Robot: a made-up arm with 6 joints.
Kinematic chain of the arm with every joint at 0, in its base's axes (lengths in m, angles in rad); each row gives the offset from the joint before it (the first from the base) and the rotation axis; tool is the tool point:
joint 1: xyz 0 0 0.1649 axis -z
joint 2: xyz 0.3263 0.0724 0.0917 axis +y
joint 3: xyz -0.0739 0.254 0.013 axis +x
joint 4: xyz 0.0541 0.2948 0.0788 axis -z
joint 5: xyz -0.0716 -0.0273 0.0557 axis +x
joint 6: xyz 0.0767 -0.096 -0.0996 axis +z
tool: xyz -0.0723 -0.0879 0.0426
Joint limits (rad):
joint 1: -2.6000..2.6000
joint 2: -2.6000..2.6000
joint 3: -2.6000..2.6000
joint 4: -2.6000..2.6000
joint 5: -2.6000..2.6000
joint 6: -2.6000..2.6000
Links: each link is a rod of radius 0.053 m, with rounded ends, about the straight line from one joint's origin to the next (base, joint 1, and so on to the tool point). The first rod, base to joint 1, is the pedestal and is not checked.
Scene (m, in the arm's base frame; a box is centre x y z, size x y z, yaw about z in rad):
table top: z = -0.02
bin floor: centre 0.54 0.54 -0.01 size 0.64 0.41 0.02 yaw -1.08
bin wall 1: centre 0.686 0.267 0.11 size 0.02 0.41 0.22 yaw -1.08
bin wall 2: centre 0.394 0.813 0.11 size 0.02 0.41 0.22 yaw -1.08
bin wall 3: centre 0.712 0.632 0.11 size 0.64 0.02 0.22 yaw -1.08
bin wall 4: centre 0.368 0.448 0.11 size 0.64 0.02 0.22 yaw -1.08
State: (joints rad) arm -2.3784 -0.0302 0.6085 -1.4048 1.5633 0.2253
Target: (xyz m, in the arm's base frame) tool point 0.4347 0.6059 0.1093
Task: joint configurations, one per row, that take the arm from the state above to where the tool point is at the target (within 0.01 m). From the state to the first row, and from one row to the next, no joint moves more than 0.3 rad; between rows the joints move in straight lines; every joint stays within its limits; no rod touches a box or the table.
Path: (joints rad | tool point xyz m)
1: -2.0959 0.0770 0.7312 -1.4496 1.4279 0.2575 | -0.6420 -0.0129 0.3871
2: -1.8133 0.1843 0.8538 -1.4945 1.2925 0.2897 | -0.6194 0.2171 0.4085
3: -1.5308 0.2915 0.9765 -1.5393 1.1571 0.3219 | -0.5145 0.4344 0.4236
4: -1.2483 0.3987 1.0992 -1.5841 1.0217 0.3542 | -0.3322 0.6074 0.4308
5: -0.9658 0.5060 1.2218 -1.6289 0.8863 0.3864 | -0.0906 0.7061 0.4284
6: -0.6832 0.6132 1.3445 -1.6738 0.7509 0.4186 | 0.1788 0.7082 0.4153
7: -0.4007 0.7205 1.4672 -1.7186 0.6155 0.4508 | 0.4347 0.6059 0.3907
8: -0.3880 0.9678 1.3901 -1.6853 0.5365 0.4367 | 0.4598 0.6183 0.2953
9: -0.3752 1.2152 1.3131 -1.6520 0.4576 0.4226 | 0.4594 0.6178 0.1987
10: -0.3624 1.4625 1.2360 -1.6187 0.3786 0.4085 | 0.4347 0.6059 0.1093

